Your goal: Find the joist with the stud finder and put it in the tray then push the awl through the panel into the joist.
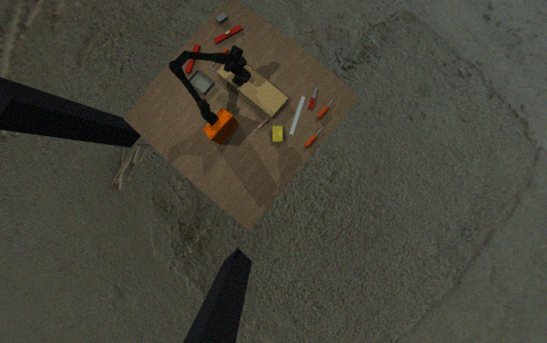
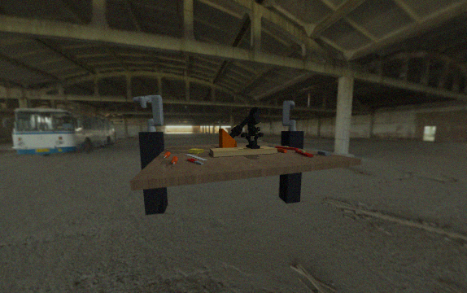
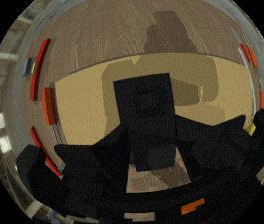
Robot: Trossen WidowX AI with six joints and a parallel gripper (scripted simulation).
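My gripper tip is 230 mm past the grey tray, 210 mm to the right of it and 50 mm above it. Also, from my gripper tip: green light (30 mm above, 20 mm ahead); then awl (340 mm to the right, 150 mm behind, 60 mm below); then white ruler (470 mm to the right, 90 mm ahead, 60 mm below).
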